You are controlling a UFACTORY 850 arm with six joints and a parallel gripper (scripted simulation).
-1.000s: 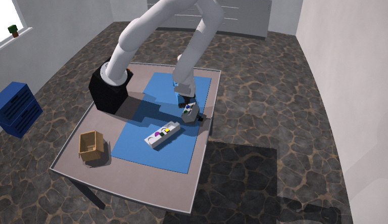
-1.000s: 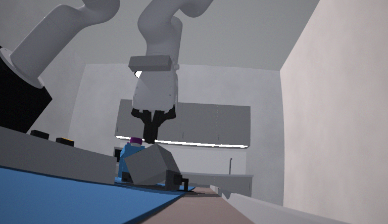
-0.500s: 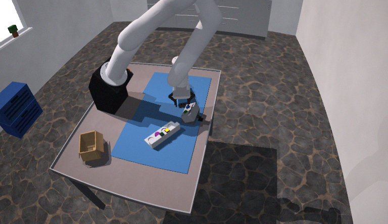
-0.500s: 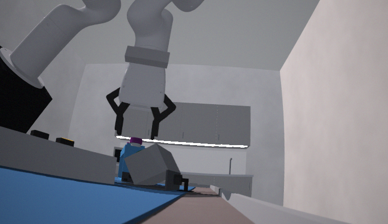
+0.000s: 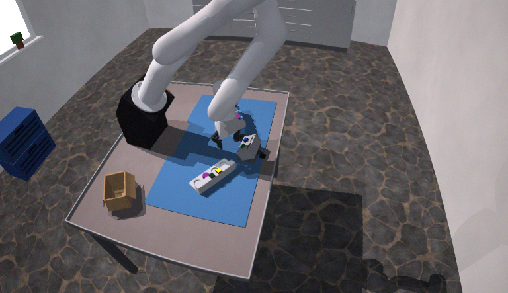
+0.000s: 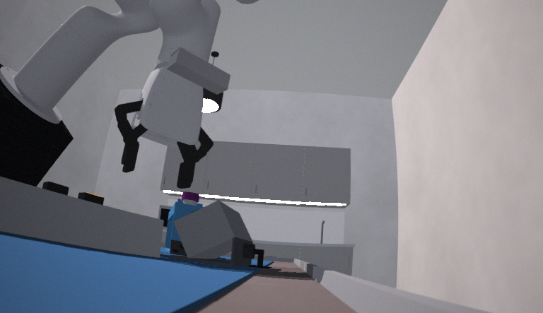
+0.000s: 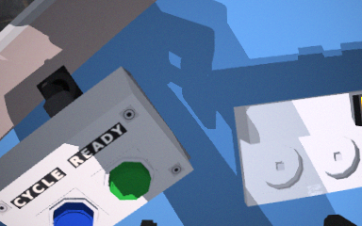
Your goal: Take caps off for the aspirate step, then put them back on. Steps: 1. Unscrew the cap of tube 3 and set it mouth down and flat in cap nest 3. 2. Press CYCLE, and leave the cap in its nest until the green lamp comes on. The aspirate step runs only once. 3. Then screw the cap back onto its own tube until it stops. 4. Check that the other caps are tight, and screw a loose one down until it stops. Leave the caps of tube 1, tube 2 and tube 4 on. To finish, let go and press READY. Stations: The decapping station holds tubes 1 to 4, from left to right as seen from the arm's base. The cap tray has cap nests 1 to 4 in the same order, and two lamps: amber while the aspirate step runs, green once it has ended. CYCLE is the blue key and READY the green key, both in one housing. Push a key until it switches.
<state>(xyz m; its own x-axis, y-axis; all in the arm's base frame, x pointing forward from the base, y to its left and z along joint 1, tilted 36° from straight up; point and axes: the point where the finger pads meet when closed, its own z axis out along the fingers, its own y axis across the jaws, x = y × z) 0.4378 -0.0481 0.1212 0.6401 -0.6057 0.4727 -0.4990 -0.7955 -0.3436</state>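
Now: hand 70 mm past the magenta cap, 140 mm to the left of it and 100 mm above it. From my hand the other things lie so: grey key housing 80 mm ahead, 60 mm to the left, 60 mm below; then blue key 60 mm ahead, 80 mm to the left, 50 mm below; then green key 60 mm ahead, 30 mm to the left, 50 mm below.
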